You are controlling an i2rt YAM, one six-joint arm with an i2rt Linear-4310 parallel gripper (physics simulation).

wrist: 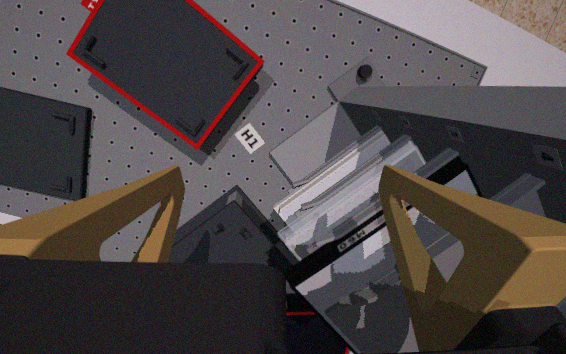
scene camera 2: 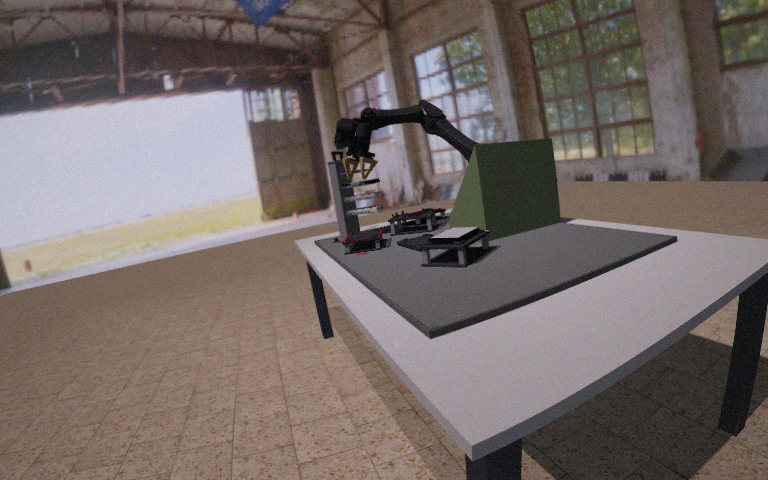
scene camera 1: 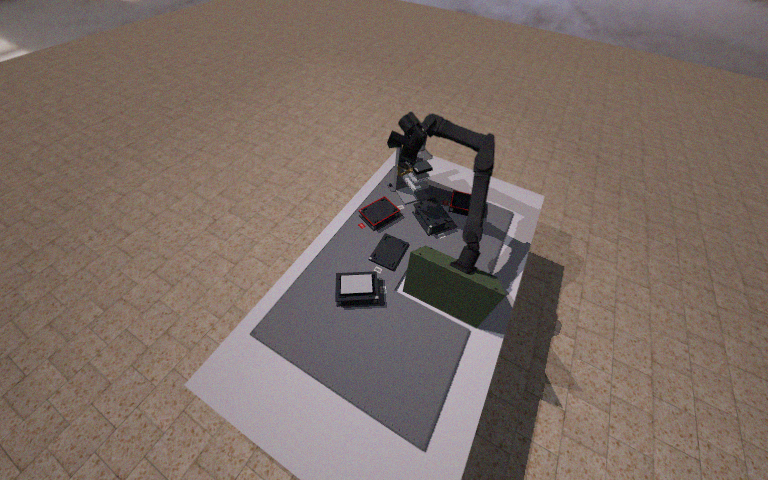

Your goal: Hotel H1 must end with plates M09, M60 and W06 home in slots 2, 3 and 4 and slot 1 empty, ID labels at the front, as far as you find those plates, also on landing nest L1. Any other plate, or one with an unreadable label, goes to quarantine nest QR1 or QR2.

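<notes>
Hotel H1 is a grey column with stacked shelves. A black-rimmed plate lies high in it, its label reading M60 in the wrist view; it seems to be in slot 3. Clear layers show lower down; I cannot tell plates from shelves there. My gripper is open, above the hotel, with its right finger over the M60 plate in the wrist view. The red-rimmed nest QR1 holds no plate. Another red-rimmed nest is partly hidden by the arm.
A dark nest stands beside the hotel. A flat dark nest and a nest bearing a white-topped object stand nearer the mat's middle. A tall green block stands by the arm's base.
</notes>
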